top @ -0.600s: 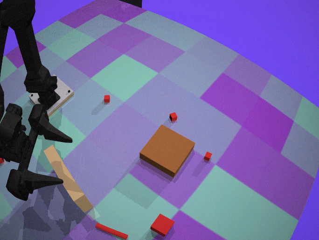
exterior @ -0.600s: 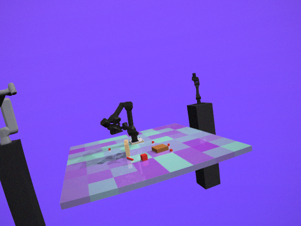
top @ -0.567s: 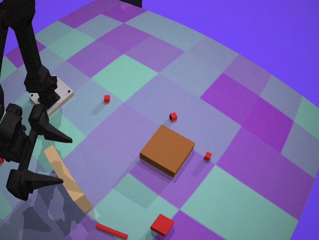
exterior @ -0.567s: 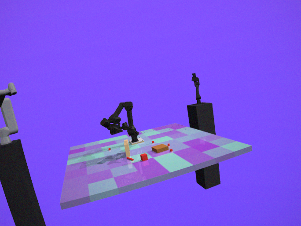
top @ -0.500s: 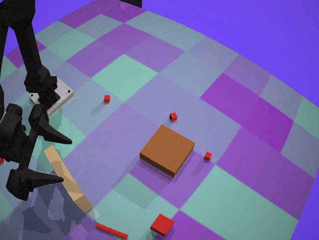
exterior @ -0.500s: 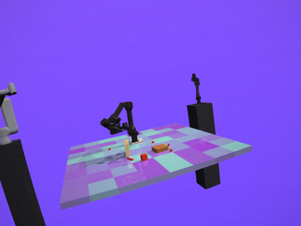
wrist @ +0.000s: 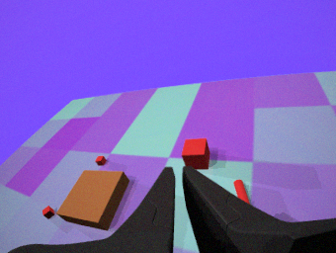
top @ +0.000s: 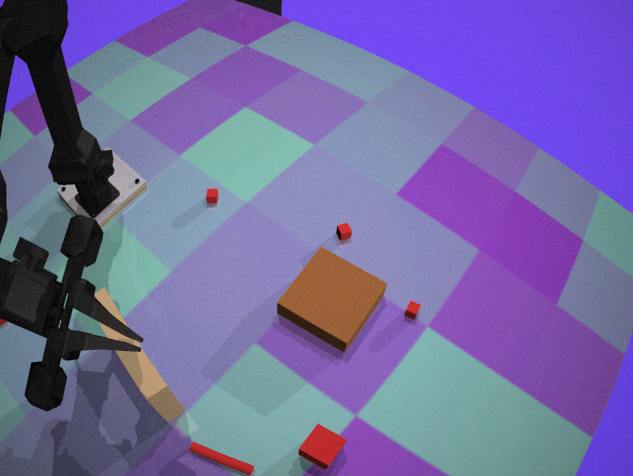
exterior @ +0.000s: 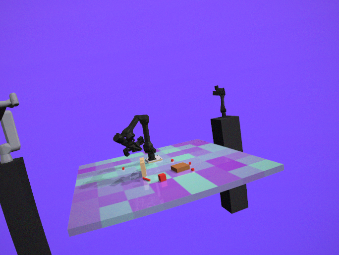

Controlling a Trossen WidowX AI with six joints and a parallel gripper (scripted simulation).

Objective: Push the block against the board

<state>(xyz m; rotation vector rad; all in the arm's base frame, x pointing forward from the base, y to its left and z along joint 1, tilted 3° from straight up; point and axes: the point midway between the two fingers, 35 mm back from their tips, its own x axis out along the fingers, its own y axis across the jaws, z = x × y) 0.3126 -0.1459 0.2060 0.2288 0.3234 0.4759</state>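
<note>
The board is 140 mm below my gripper tip and 70 mm behind it. Also, from my gripper tip: square block 240 mm to the left, 180 mm below, 50 mm ahead; then red bar 190 mm below, 90 mm ahead, 20 mm to the right; then red cube 170 mm below, 170 mm ahead, 70 mm to the left.
</note>
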